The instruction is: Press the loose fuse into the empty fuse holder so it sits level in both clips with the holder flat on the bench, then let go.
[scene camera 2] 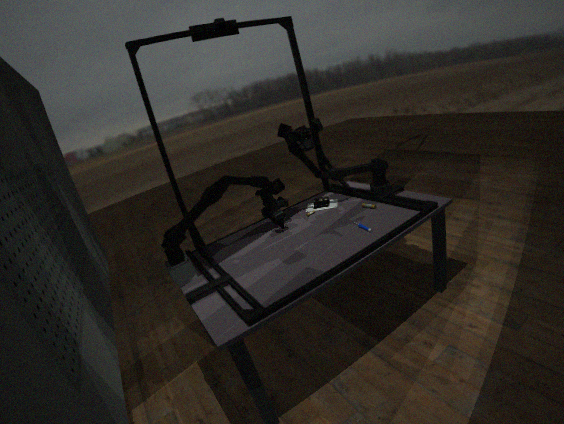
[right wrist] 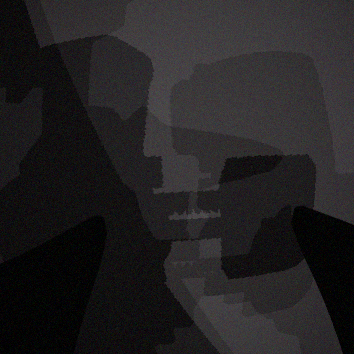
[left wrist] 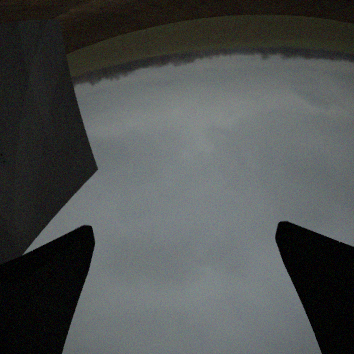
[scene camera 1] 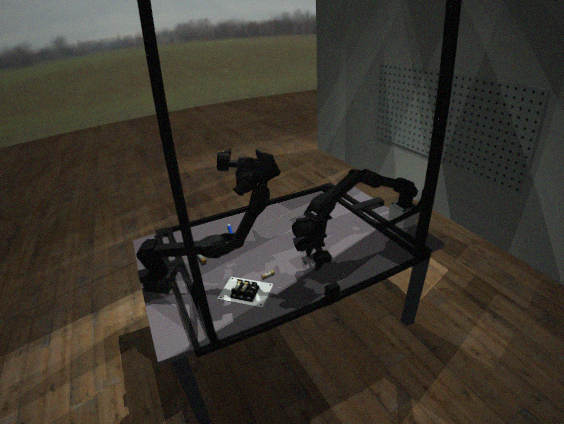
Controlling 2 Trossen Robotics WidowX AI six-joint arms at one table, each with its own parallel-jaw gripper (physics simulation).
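Frame: origin at the left arm's base, x ahead, y left, z up, level; centimetres.
Seen in the pictures: left gripper, fingertip midpoint: [scene camera 2: 308, 128] [left wrist: 187, 235] [scene camera 1: 243, 149]; right gripper, fingertip midpoint: [scene camera 2: 279, 226] [right wrist: 201, 222] [scene camera 1: 312, 263]; left arm's base at its link origin: [scene camera 2: 380, 183] [scene camera 1: 158, 273]; right arm's base at its link origin: [scene camera 2: 176, 261] [scene camera 1: 405, 204].
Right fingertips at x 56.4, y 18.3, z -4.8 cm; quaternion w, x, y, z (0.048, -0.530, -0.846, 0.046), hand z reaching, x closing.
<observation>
Pixels of each thing's top centre, then the offset from my right fingertips to it.
- black fuse holder at its top centre: [scene camera 1: 244, 284] [scene camera 2: 320, 199] dx -22.7, dy -18.0, dz +3.1 cm
- small cream fuse with brass ends, top centre: [scene camera 1: 267, 272] [scene camera 2: 310, 212] dx -16.2, dy -8.5, dz +1.0 cm
- larger brass-ended cylinder at its top centre: [scene camera 1: 200, 255] [scene camera 2: 368, 204] dx -45.9, dy -1.4, dz +1.6 cm
- blue-handled tool at its top centre: [scene camera 2: 361, 224] [scene camera 1: 231, 231] dx -38.5, dy +18.7, dz +1.0 cm
The black fuse holder [scene camera 1: 244, 292] [scene camera 2: 321, 203] sits on a white plate [scene camera 1: 265, 297] [scene camera 2: 333, 204]; cream and brass parts show on it, too small to tell clip by clip. A small cream fuse with brass ends [scene camera 1: 268, 274] [scene camera 2: 310, 213] lies on the bench beside the plate. My left gripper [scene camera 1: 242, 156] [scene camera 2: 299, 129] [left wrist: 187, 235] is open and empty, raised high above the bench and facing away from it. My right gripper [scene camera 1: 314, 261] [scene camera 2: 281, 215] [right wrist: 201, 222] is open and empty, low over the bench, to the right of the fuse in scene camera 1.
A larger brass-ended cylinder [scene camera 1: 202, 259] [scene camera 2: 369, 205] lies near the left arm. A blue-handled tool [scene camera 1: 230, 229] [scene camera 2: 364, 227] lies farther from the plate. Black rails edge the table, and upright posts [scene camera 1: 167, 130] [scene camera 1: 440, 117] rise from it.
</observation>
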